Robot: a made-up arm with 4 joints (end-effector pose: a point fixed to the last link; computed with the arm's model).
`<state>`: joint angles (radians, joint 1 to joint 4).
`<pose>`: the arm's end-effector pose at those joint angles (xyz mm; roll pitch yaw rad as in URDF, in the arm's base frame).
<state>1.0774 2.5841 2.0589 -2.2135</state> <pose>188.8 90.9 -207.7 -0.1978 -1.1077 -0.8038</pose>
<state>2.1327 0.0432 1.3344 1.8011</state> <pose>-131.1 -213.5 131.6 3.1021 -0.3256 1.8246</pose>
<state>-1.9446 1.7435 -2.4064 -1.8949</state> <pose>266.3 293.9 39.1 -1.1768 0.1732 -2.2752</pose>
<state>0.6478 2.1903 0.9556 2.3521</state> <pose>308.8 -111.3 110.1 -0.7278 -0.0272 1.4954</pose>
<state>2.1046 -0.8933 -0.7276 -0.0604</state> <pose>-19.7 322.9 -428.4 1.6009 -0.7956 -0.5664</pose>
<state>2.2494 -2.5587 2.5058 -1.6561</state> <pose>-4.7 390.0 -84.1 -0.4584 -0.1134 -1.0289</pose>
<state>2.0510 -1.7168 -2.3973 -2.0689</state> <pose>-9.6 -227.4 -47.4 -1.3151 0.0609 0.7811</pose>
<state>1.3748 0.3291 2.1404 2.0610</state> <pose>-59.6 -240.1 127.7 -3.0057 -0.4625 1.9029</pose>
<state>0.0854 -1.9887 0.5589 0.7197</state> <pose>256.7 -550.1 -47.4 0.4591 0.2737 1.3556</pose>
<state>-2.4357 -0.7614 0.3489 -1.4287</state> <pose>250.1 139.1 640.6 2.5868 0.8599 -2.5437</pose>
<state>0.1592 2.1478 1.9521 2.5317</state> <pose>137.9 -61.9 286.9 -1.8953 0.4494 0.8027</pose>
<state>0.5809 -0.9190 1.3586 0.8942</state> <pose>-288.6 -331.7 -54.0 1.7360 0.4320 0.9740</pose>
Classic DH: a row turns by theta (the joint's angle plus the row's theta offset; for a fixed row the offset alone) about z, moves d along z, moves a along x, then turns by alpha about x. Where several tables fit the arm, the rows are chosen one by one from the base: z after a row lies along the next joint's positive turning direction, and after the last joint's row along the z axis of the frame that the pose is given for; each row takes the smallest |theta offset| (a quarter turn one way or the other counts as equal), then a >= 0, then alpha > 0; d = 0 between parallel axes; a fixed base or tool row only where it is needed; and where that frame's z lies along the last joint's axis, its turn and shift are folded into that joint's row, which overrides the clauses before.
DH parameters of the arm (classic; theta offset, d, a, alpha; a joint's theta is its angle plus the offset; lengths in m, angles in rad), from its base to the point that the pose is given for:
base (fixed): 1.5708 0.1204 0 1.5708
joint 1: 0 0.1113 -0.0382 1.5708
joint 2: 0 0.0387 -0.0337 -1.5708
joint 3: 0 -0.229 -0.0888 1.5708
joint 4: 1.2812 0 -0.3401 3.1416
tool (fixed): -0.2896 -0.1294 0 0

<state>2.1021 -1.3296 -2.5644 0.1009</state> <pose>-46.1 161.6 -456.6 0.3363 -0.9657 -1.2936</pose>
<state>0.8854 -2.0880 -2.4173 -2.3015</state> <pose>11.4 -197.7 249.7 -2.6258 0.5799 0.2284</pose>
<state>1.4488 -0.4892 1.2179 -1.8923</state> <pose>99.8 414.2 -19.8 -2.5070 -0.2509 -2.0342</pose>
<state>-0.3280 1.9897 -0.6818 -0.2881</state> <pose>20.3 545.6 -29.5 -0.5989 -0.1420 -1.7623</pose>
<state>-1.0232 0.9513 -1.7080 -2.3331</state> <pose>46.7 113.5 383.8 -2.8103 0.9340 -2.5146</pose>
